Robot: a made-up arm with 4 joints.
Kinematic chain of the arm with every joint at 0, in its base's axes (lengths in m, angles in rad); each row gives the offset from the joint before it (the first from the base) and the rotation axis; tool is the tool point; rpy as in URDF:
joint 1: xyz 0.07 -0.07 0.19 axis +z
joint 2: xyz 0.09 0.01 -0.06 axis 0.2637 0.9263 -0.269
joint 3: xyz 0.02 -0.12 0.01 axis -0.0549 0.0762 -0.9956
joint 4: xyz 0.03 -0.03 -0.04 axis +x
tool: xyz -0.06 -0.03 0 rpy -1.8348 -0.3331 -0.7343
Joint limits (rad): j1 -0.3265..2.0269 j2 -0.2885..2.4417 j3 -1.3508..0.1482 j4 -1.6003..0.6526
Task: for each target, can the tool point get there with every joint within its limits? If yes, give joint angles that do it. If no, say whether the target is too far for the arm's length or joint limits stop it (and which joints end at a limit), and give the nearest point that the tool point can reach.
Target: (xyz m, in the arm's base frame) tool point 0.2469 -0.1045 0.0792
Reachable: yes | joints 1.0194 0.5708 -0.4935 -0.2835
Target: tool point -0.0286 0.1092 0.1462
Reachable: no: joint limits stop it (at a limit: joint 1, joint 2, joint 3) | nearest point 0.1190 0.1541 0.1307 | short by 0.155 m
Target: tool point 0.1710 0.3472 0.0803
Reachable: no: too far | nearest point 0.1281 0.1529 0.1170 | short by 0.202 m
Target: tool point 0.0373 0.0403 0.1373
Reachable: no: joint limits stop it (at a limit: joint 1, joint 2, joint 3, joint 4) | nearest point 0.1532 0.0665 0.1392 | short by 0.119 m
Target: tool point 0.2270 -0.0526 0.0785
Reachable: yes | joints 1.5423 0.7543 -0.1921 0.2753
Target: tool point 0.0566 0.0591 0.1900
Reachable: no: joint limits stop it (at a limit: joint 1, joint 2, joint 3, joint 4) | nearest point 0.1334 0.1188 0.1510 | short by 0.105 m
